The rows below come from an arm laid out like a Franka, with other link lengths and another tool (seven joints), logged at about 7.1 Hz.
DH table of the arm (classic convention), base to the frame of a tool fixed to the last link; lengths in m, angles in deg. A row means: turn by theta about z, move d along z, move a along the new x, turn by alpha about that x. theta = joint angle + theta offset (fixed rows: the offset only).
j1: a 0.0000  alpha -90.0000  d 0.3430  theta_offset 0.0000
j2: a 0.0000  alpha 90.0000  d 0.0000  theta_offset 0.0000
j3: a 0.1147  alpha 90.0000  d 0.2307  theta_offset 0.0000
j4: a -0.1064  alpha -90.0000  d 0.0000  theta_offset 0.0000
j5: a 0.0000  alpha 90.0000  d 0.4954  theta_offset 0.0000
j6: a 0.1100  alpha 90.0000  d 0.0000  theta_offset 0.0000
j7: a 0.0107  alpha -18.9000  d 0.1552  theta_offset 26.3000
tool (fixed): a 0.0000  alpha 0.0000  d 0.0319  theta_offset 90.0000
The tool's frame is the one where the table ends.
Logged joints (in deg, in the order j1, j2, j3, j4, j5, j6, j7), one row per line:
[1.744 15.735 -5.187 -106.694 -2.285 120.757 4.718]
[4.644 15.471 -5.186 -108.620 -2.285 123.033 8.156]
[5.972 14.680 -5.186 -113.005 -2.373 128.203 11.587]
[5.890 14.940 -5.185 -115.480 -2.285 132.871 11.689]
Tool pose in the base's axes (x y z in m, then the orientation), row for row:
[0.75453 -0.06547 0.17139 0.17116 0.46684 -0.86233 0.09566]
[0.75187 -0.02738 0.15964 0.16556 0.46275 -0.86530 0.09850]
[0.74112 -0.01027 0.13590 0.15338 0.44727 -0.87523 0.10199]
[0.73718 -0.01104 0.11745 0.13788 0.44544 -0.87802 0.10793]
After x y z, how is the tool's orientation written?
As a quaternion, w x y z.
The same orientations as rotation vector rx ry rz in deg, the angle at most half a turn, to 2 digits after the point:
[75.95 -140.29 15.56]
[75.52 -141.21 16.07]
[73.49 -143.80 16.76]
[73.82 -145.52 17.89]

